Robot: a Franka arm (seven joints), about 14 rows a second.
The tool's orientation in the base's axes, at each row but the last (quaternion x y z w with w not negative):
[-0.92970 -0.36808 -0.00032 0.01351]
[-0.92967 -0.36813 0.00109 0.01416]
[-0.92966 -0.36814 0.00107 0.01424]
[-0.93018 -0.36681 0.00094 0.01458]
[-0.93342 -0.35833 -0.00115 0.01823]
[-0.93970 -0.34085 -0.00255 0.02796]
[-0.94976 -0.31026 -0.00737 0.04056]
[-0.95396 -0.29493 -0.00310 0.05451]
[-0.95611 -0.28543 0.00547 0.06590]
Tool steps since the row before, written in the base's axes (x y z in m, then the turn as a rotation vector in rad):
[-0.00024 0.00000 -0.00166 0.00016 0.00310 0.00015]
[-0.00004 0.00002 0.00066 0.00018 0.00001 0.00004]
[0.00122 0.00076 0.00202 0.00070 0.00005 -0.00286]
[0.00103 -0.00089 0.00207 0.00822 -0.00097 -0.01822]
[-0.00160 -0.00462 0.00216 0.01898 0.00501 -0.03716]
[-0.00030 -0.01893 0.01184 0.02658 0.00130 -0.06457]
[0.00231 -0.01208 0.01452 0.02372 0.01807 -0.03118]
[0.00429 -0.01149 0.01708 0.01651 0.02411 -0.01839]
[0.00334 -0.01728 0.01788 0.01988 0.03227 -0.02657]
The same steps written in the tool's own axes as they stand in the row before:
[-0.00019 -0.00012 0.00166 0.00224 -0.00215 -0.00007]
[-0.00001 -0.00006 -0.00066 0.00014 0.00011 -0.00004]
[0.00143 0.00023 -0.00201 0.00052 0.00052 0.00285]
[0.00016 0.00130 -0.00211 0.00518 0.00682 0.01808]
[-0.00425 0.00229 -0.00230 0.01689 0.01021 0.03710]
[-0.01207 0.01371 -0.01284 0.01970 0.01932 0.06416]
[-0.00468 0.01003 -0.01548 0.02857 0.00172 0.03228]
[-0.00227 0.01009 -0.01831 0.02650 -0.00860 0.02040]
[-0.00616 0.01383 -0.02001 0.03355 -0.01246 0.02935]

